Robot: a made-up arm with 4 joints. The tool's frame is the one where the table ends. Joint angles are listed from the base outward.
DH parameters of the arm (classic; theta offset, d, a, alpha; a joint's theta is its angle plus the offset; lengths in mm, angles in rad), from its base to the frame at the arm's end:
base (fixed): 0 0 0 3.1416
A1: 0 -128.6 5.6 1.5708
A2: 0 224.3 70.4 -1.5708
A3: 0 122.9 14.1 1.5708
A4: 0 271.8 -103.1 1.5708
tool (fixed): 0 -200.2 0 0
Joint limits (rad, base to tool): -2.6..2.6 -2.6..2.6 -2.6..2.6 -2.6..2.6
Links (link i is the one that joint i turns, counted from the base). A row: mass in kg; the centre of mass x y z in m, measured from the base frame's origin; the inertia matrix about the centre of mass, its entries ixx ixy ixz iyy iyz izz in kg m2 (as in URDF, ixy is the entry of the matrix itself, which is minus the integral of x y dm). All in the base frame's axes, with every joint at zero. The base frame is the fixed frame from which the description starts. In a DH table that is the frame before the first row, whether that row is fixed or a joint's. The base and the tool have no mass.
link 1: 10.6; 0.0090 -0.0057 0.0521; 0.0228 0 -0.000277 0.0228 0 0.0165
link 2: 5.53; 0.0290 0.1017 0.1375; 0.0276 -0.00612 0 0.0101 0 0.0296
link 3: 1.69; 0.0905 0.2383 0.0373; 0.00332 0 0.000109 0.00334 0 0.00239
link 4: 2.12; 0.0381 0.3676 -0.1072; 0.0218 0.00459 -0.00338 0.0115 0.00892 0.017
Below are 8 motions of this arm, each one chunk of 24 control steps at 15 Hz.
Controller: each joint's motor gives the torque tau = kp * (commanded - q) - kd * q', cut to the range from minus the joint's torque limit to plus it. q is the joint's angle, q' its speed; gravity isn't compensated. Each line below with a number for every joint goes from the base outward.
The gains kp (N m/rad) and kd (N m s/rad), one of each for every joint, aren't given. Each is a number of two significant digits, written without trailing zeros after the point. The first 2 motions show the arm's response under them.
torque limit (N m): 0.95 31 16 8.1
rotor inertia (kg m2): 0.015 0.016 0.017 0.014
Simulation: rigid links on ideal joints. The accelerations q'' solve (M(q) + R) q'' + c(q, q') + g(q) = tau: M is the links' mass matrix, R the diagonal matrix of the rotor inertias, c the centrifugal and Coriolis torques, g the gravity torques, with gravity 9.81 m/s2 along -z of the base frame. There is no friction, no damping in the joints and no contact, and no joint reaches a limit. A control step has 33 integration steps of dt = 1/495 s. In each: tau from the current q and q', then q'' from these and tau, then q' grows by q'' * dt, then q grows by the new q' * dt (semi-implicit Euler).
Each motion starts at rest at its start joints. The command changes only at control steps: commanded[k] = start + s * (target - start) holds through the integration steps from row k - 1 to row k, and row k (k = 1, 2, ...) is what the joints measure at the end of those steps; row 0 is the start. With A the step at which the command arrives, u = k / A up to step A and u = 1 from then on. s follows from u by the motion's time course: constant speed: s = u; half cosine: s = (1 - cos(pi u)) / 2; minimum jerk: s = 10 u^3 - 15 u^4 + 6 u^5; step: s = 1 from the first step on.
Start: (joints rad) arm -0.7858 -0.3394 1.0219 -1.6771
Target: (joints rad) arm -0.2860 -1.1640 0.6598 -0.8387
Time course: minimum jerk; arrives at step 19
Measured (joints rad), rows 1 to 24:
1: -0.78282 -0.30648 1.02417 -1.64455
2: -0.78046 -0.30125 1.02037 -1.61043
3: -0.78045 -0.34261 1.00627 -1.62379
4: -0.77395 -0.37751 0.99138 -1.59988
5: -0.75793 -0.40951 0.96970 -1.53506
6: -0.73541 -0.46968 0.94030 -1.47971
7: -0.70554 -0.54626 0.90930 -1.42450
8: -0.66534 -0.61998 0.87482 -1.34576
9: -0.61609 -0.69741 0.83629 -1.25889
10: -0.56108 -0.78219 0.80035 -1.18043
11: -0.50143 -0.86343 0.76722 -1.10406
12: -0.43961 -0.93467 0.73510 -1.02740
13: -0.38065 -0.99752 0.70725 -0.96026
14: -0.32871 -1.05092 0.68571 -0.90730
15: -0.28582 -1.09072 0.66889 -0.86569
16: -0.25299 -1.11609 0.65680 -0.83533
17: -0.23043 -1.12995 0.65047 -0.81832
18: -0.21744 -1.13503 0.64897 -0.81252
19: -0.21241 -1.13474 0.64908 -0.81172
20: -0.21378 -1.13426 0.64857 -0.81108
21: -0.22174 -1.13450 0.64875 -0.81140
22: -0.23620 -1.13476 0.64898 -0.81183
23: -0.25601 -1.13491 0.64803 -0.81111
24: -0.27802 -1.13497 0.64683 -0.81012
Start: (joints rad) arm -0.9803 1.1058 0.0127 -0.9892
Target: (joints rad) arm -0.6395 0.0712 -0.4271 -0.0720
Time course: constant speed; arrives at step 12
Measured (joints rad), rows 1 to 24:
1: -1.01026 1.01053 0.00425 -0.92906
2: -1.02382 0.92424 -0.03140 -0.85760
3: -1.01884 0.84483 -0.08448 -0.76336
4: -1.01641 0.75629 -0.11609 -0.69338
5: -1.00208 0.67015 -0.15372 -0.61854
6: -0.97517 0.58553 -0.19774 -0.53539
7: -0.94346 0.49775 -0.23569 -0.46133
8: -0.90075 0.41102 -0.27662 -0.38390
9: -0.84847 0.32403 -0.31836 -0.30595
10: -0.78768 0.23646 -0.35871 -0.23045
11: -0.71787 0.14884 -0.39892 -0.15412
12: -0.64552 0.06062 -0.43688 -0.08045
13: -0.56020 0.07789 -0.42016 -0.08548
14: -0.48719 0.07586 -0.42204 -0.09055
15: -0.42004 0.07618 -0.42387 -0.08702
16: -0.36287 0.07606 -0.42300 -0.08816
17: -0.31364 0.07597 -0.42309 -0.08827
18: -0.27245 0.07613 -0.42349 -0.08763
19: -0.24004 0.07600 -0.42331 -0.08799
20: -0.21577 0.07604 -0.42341 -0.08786
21: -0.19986 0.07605 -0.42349 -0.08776
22: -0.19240 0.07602 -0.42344 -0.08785
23: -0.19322 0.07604 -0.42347 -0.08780
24: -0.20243 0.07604 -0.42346 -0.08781
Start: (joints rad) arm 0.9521 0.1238 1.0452 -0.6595
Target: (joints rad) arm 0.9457 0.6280 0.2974 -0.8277
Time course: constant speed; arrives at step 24
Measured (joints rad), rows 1 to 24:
1: 0.97973 0.17966 1.01407 -0.65744
2: 0.97916 0.19309 0.98050 -0.66393
3: 0.97213 0.20674 0.94878 -0.67638
4: 0.96905 0.23629 0.91977 -0.67856
5: 0.95623 0.25131 0.88614 -0.68694
6: 0.94753 0.27434 0.85640 -0.69373
7: 0.94001 0.29451 0.82485 -0.70022
8: 0.93569 0.31450 0.79402 -0.70796
9: 0.93547 0.33509 0.76365 -0.71534
10: 0.93797 0.35481 0.73287 -0.72307
11: 0.94251 0.37491 0.70258 -0.73091
12: 0.94750 0.39475 0.67201 -0.73869
13: 0.95180 0.41476 0.64148 -0.74640
14: 0.95447 0.43479 0.61084 -0.75400
15: 0.95519 0.45493 0.58011 -0.76147
16: 0.95402 0.47514 0.54930 -0.76885
17: 0.95147 0.49539 0.51846 -0.77618
18: 0.94824 0.51564 0.48762 -0.78351
19: 0.94503 0.53587 0.45679 -0.79090
20: 0.94244 0.55605 0.42601 -0.79836
21: 0.94082 0.57617 0.39527 -0.80591
22: 0.94027 0.59625 0.36456 -0.81354
23: 0.94064 0.61629 0.33387 -0.82124
24: 0.94165 0.63634 0.30319 -0.82898

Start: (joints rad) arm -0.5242 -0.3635 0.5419 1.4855
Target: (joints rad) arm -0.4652 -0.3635 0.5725 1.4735
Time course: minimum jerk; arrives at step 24
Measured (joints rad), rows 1 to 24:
1: -0.51961 -0.34375 0.52874 1.44191
2: -0.52128 -0.34728 0.52864 1.44607
3: -0.52439 -0.34869 0.53530 1.46007
4: -0.52404 -0.34713 0.53076 1.44760
5: -0.52501 -0.34764 0.53304 1.45086
6: -0.52479 -0.34777 0.53510 1.45235
7: -0.52283 -0.34744 0.53546 1.44888
8: -0.52007 -0.34759 0.53784 1.44953
9: -0.51590 -0.34757 0.54000 1.44880
10: -0.51058 -0.34749 0.54208 1.44735
11: -0.50457 -0.34753 0.54470 1.44683
12: -0.49803 -0.34750 0.54719 1.44581
13: -0.49139 -0.34748 0.54964 1.44478
14: -0.48501 -0.34747 0.55207 1.44398
15: -0.47915 -0.34745 0.55428 1.44310
16: -0.47404 -0.34743 0.55627 1.44233
17: -0.46982 -0.34741 0.55800 1.44169
18: -0.46654 -0.34739 0.55941 1.44112
19: -0.46419 -0.34737 0.56050 1.44069
20: -0.46272 -0.34736 0.56128 1.44038
21: -0.46202 -0.34734 0.56175 1.44018
22: -0.46197 -0.34733 0.56197 1.44007
23: -0.46244 -0.34732 0.56201 1.44004
24: -0.46329 -0.34731 0.56194 1.44004

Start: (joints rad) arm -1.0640 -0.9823 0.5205 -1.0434
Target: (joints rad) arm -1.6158 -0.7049 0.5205 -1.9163
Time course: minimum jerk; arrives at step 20
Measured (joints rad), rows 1 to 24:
1: -1.06375 -0.95009 0.51268 -1.01753
2: -1.06067 -0.93390 0.49491 -0.99521
3: -1.06804 -0.94456 0.50965 -1.03793
4: -1.07696 -0.94362 0.51852 -1.08240
5: -1.08722 -0.91904 0.51164 -1.10616
6: -1.10449 -0.89752 0.50889 -1.15140
7: -1.13047 -0.88449 0.51533 -1.22776
8: -1.16215 -0.86328 0.51797 -1.30513
9: -1.19891 -0.83327 0.51490 -1.37616
10: -1.24213 -0.80645 0.51440 -1.45640
11: -1.29180 -0.78391 0.51671 -1.54362
12: -1.34736 -0.75945 0.51688 -1.62232
13: -1.40908 -0.73489 0.51532 -1.69013
14: -1.47667 -0.71567 0.51429 -1.75249
15: -1.54605 -0.70127 0.51237 -1.80596
16: -1.61178 -0.68910 0.51078 -1.84413
17: -1.67185 -0.68038 0.51110 -1.86858
18: -1.72524 -0.67640 0.51113 -1.88325
19: -1.77222 -0.67506 0.51145 -1.88876
20: -1.81248 -0.67466 0.51133 -1.88839
21: -1.84585 -0.67456 0.51129 -1.88805
22: -1.87233 -0.67481 0.51152 -1.88855
23: -1.89193 -0.67487 0.51160 -1.88870
24: -1.90464 -0.67471 0.51154 -1.88845

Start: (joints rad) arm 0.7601 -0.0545 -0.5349 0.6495
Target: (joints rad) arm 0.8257 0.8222 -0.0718 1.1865
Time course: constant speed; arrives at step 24
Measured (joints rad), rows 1 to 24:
1: 0.76771 -0.00566 -0.50552 0.64732
2: 0.77422 0.03001 -0.48906 0.67558
3: 0.77612 0.06538 -0.46995 0.69711
4: 0.77529 0.10124 -0.44832 0.71758
5: 0.77425 0.13744 -0.42989 0.74081
6: 0.77234 0.17346 -0.40962 0.76283
7: 0.77122 0.20934 -0.38983 0.78458
8: 0.77151 0.24544 -0.36995 0.80722
9: 0.77326 0.28138 -0.34986 0.82947
10: 0.77650 0.31733 -0.32969 0.85181
11: 0.78087 0.35333 -0.30949 0.87447
12: 0.78584 0.38932 -0.28924 0.89712
13: 0.79088 0.42535 -0.26899 0.91991
14: 0.79555 0.46143 -0.24878 0.94286
15: 0.79953 0.49755 -0.22861 0.96589
16: 0.80271 0.53371 -0.20848 0.98901
17: 0.80512 0.56990 -0.18839 1.01224
18: 0.80697 0.60612 -0.16833 1.03553
19: 0.80851 0.64236 -0.14827 1.05892
20: 0.81003 0.67861 -0.12820 1.08240
21: 0.81177 0.71487 -0.10812 1.10598
22: 0.81392 0.75114 -0.08803 1.12966
23: 0.81653 0.78741 -0.06792 1.15344
24: 0.81959 0.82369 -0.04780 1.17733

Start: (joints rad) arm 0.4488 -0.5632 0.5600 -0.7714
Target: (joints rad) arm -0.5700 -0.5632 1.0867 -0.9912
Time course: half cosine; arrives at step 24
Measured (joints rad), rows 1 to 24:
1: 0.45546 -0.52737 0.55748 -0.75068
2: 0.45490 -0.52053 0.55363 -0.73551
3: 0.43373 -0.53953 0.57942 -0.76857
4: 0.41712 -0.53721 0.59569 -0.77438
5: 0.39769 -0.52677 0.60998 -0.76888
6: 0.36399 -0.53192 0.63650 -0.78539
7: 0.32305 -0.53565 0.66617 -0.80268
8: 0.27834 -0.53091 0.69353 -0.80930
9: 0.22468 -0.53009 0.72496 -0.82148
10: 0.16216 -0.53281 0.75999 -0.83928
11: 0.09372 -0.53191 0.79433 -0.85290
12: 0.01837 -0.53032 0.82861 -0.86541
13: -0.06436 -0.53115 0.86336 -0.88055
14: -0.15138 -0.53140 0.89670 -0.89436
15: -0.23893 -0.53032 0.92807 -0.90568
16: -0.32361 -0.53004 0.95829 -0.91737
17: -0.40268 -0.53041 0.98702 -0.92946
18: -0.47435 -0.53029 1.01280 -0.93980
19: -0.53836 -0.53003 1.03520 -0.94854
20: -0.59458 -0.53017 1.05390 -0.95610
21: -0.64268 -0.53026 1.06854 -0.96191
22: -0.68243 -0.53019 1.07880 -0.96568
23: -0.71375 -0.53024 1.08458 -0.96768
24: -0.73655 -0.53035 1.08578 -0.96786

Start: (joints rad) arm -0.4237 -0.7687 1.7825 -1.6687
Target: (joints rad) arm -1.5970 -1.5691 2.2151 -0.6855
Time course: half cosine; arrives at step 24
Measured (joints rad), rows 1 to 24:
1: -0.42687 -0.74080 1.80690 -1.63807
2: -0.43036 -0.74878 1.82341 -1.61990
3: -0.43662 -0.78298 1.81364 -1.61855
4: -0.45452 -0.80065 1.83105 -1.58105
5: -0.48354 -0.82628 1.85615 -1.54379
6: -0.52039 -0.86766 1.86768 -1.50776
7: -0.56748 -0.90710 1.88789 -1.45805
8: -0.62526 -0.94917 1.91606 -1.40649
9: -0.69141 -0.99861 1.93937 -1.35204
10: -0.76658 -1.04918 1.96435 -1.29208
11: -0.85141 -1.10040 1.99343 -1.23207
12: -0.94386 -1.15358 2.02103 -1.17051
13: -1.04162 -1.20678 2.04777 -1.10767
14: -1.14090 -1.25869 2.07517 -1.04685
15: -1.23618 -1.30884 2.10162 -0.98839
16: -1.32409 -1.35628 2.12669 -0.93316
17: -1.40301 -1.39992 2.15038 -0.88235
18: -1.47242 -1.43908 2.17202 -0.83655
19: -1.53239 -1.47317 2.19099 -0.79635
20: -1.58313 -1.50152 2.20705 -0.76257
21: -1.62474 -1.52358 2.22002 -0.73594
22: -1.65724 -1.53901 2.22961 -0.71688
23: -1.68061 -1.54758 2.23564 -0.70573
24: -1.69486 -1.54912 2.23809 -0.70273

